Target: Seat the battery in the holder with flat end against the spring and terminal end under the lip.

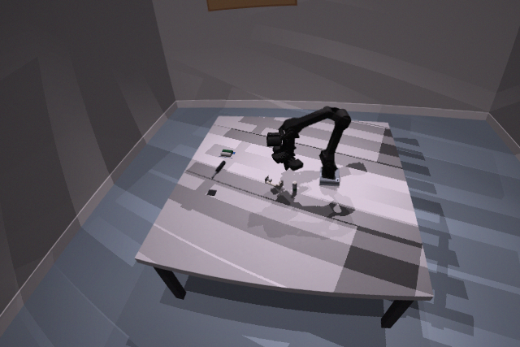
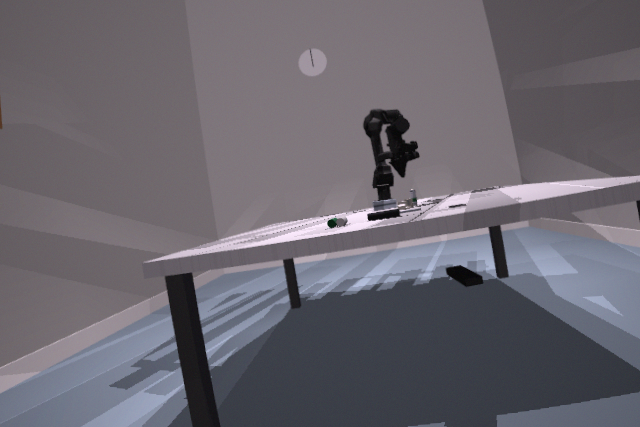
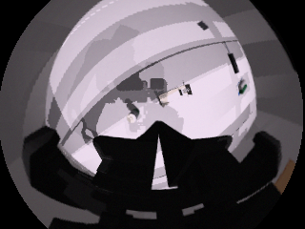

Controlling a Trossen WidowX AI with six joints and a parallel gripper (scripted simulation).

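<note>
Now: the battery 90 mm below my gripper tip, 50 mm behind it and 30 mm to the left of it. From my gripper tip the other things lie so: black box (410 mm ahead, 300 mm below, 120 mm to the left); screwdriver (420 mm ahead, 110 mm below, 30 mm to the right).
</note>
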